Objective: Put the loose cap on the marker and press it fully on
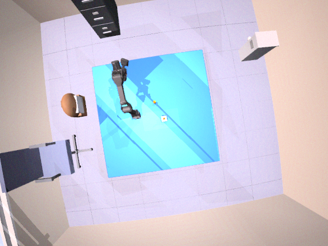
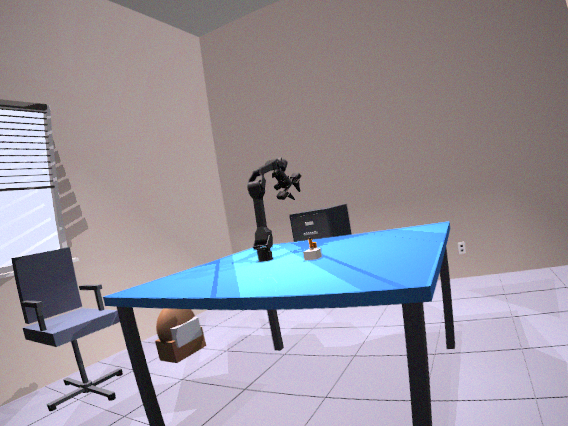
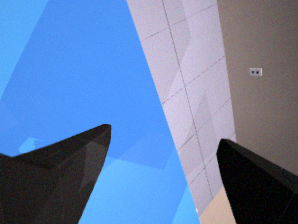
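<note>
Right now the orange cap is 190 mm ahead of my gripper tip, 310 mm to the right of it and 270 mm below it. Round my gripper tip: white holder block 260 mm ahead, 500 mm to the right, 270 mm below; then orange marker 260 mm ahead, 500 mm to the right, 220 mm below.
</note>
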